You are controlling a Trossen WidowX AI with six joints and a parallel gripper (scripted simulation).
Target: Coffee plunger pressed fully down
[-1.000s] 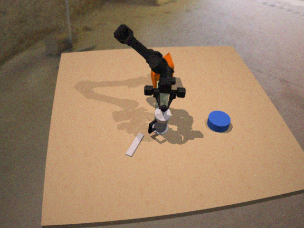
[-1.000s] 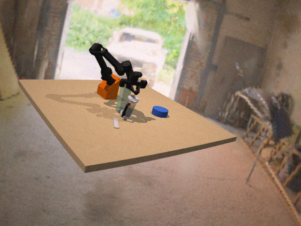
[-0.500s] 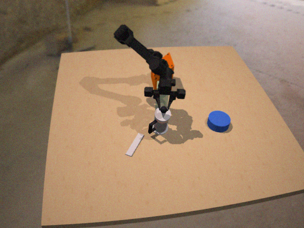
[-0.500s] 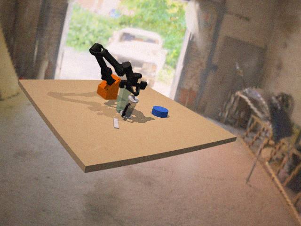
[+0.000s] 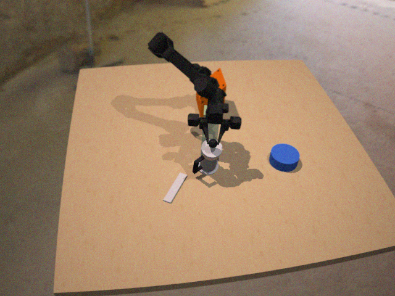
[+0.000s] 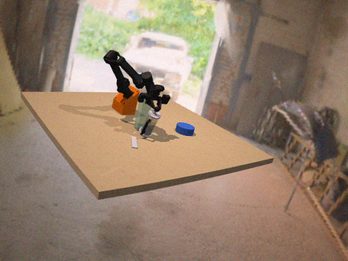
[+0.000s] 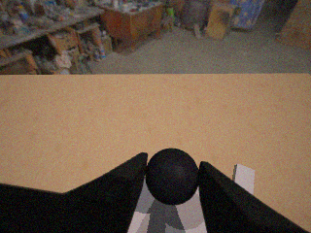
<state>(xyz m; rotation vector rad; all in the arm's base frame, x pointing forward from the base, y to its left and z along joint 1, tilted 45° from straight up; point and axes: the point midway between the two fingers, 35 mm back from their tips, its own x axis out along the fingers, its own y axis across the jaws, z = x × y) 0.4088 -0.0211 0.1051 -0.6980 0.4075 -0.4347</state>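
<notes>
Now: the coffee press 3 cm behind my gripper tip, 1 cm to the right of it and 9 cm below it.
</notes>
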